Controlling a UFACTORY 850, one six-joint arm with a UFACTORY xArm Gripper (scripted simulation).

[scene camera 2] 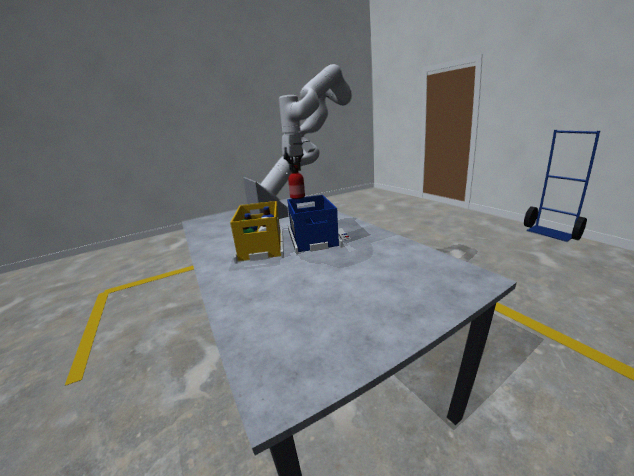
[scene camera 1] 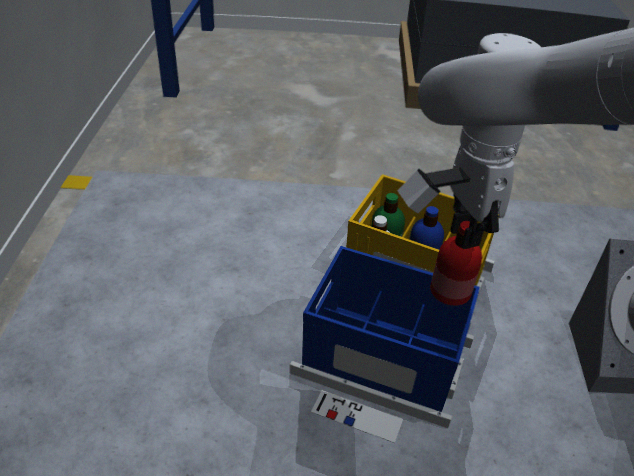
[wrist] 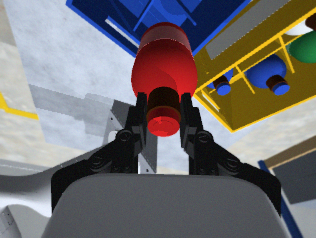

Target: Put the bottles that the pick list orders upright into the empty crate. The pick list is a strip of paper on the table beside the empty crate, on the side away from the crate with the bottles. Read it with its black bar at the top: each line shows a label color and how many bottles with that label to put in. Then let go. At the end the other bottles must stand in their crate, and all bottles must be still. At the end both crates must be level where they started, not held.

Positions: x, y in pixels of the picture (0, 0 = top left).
Labels:
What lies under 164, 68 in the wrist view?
A red bottle.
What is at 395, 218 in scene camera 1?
A green bottle.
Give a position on a blue bottle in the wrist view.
At 269, 73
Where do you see a blue crate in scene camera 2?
317, 224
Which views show my gripper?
Scene camera 2, scene camera 1 and the wrist view: all of them.

